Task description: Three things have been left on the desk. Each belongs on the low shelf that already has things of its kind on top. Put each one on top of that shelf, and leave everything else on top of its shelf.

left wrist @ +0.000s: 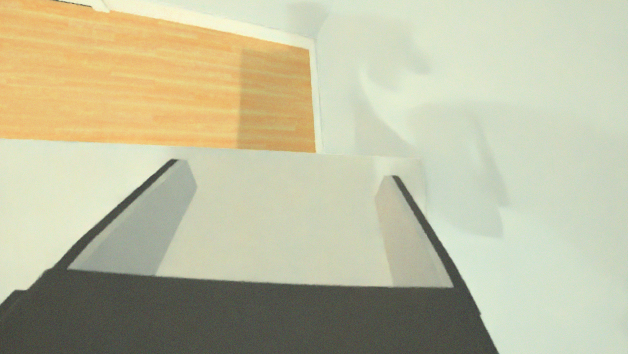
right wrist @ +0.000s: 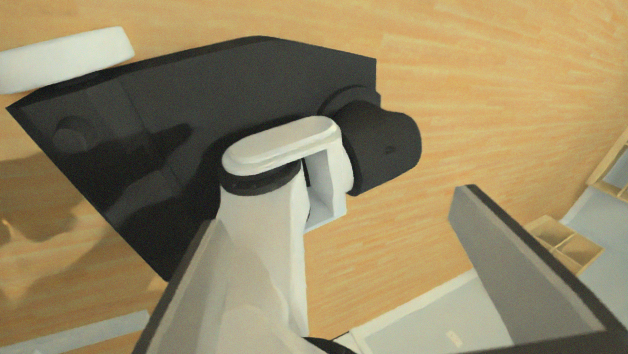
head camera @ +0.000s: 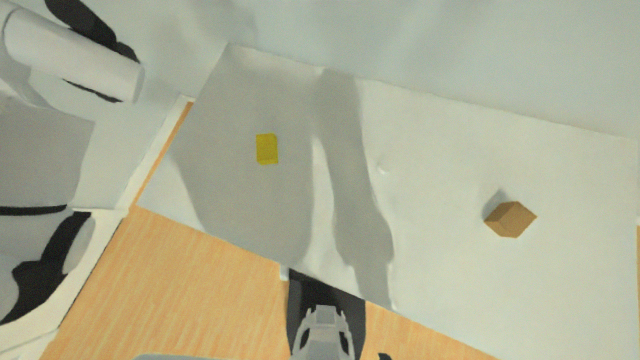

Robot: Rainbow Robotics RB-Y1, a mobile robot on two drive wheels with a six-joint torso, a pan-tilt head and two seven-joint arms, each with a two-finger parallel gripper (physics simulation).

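Places are measured from the robot's base along level axes (x right, y back, z down), in millimetres.
Pixels of known places: left gripper, between the fingertips: (left wrist: 287, 180); right gripper, between the fingertips: (right wrist: 337, 218).
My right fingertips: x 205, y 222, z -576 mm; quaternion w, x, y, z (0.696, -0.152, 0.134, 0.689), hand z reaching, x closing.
Behind a point stands the place of what it marks.
A yellow block (head camera: 266, 148) {x -226, y -523, z -766 mm} lies on the left part of the white desk (head camera: 450, 280) {x 372, y -132, z -721 mm} (left wrist: 50, 200) {x -598, y -366, z -721 mm}, in shadow. A small white thing (head camera: 383, 167) {x 181, y -473, z -745 mm} lies near the middle; its shape is hard to tell. A brown block (head camera: 510, 219) {x 524, y -319, z -771 mm} sits to the right. My left gripper (left wrist: 287, 180) {x -522, y -619, z -975 mm} is open and empty, above a bare stretch of desk near its edge; its fingers do not show in the head view. My right gripper (right wrist: 337, 218) {x 205, y 222, z -576 mm} is open and empty, beside my own base and away from the desk. Two wooden shelf units (right wrist: 556, 246) {x -2031, y 2794, z -335 mm} (right wrist: 607, 160) {x -1720, y 4253, z -45 mm} show partly in the right wrist view; their tops are unclear.
A pale wall (head camera: 450, 45) {x 353, y -829, z -867 mm} (left wrist: 550, 65) {x -572, y -1086, z -964 mm} runs behind the desk. My left forearm (head camera: 75, 57) {x -330, y -481, z -1150 mm} is at the upper left of the head view. Wooden floor (head camera: 175, 290) {x -1063, y 245, z -1 mm} (left wrist: 125, 85) {x -1196, y -275, z -1 mm} (right wrist: 475, 100) {x -182, y 1234, z -1 mm} shows beside the desk. My dark base (right wrist: 215, 85) {x 175, y 208, z -169 mm} fills much of the right wrist view.
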